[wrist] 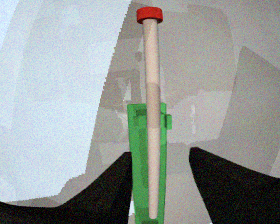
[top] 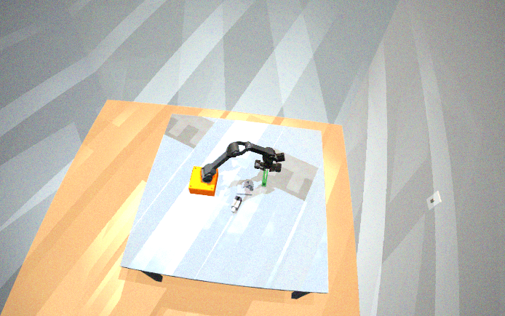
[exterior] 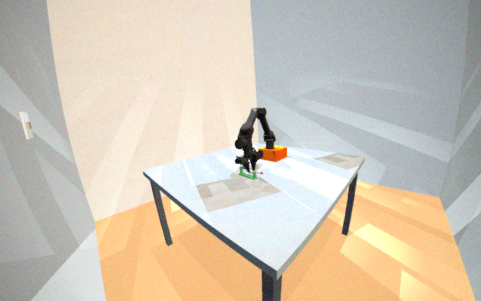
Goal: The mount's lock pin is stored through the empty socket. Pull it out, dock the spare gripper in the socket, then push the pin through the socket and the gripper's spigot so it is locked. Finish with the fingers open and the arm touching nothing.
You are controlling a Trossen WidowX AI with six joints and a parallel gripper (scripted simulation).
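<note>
Right now the green bracket is 4 cm to the right of my gripper tip and 2 cm below it. From my gripper tip the other things lie so: spare gripper: 14 cm behind, 32 cm to the right, 1 cm below; then mount: 10 cm behind, 17 cm to the right, 1 cm above.
</note>
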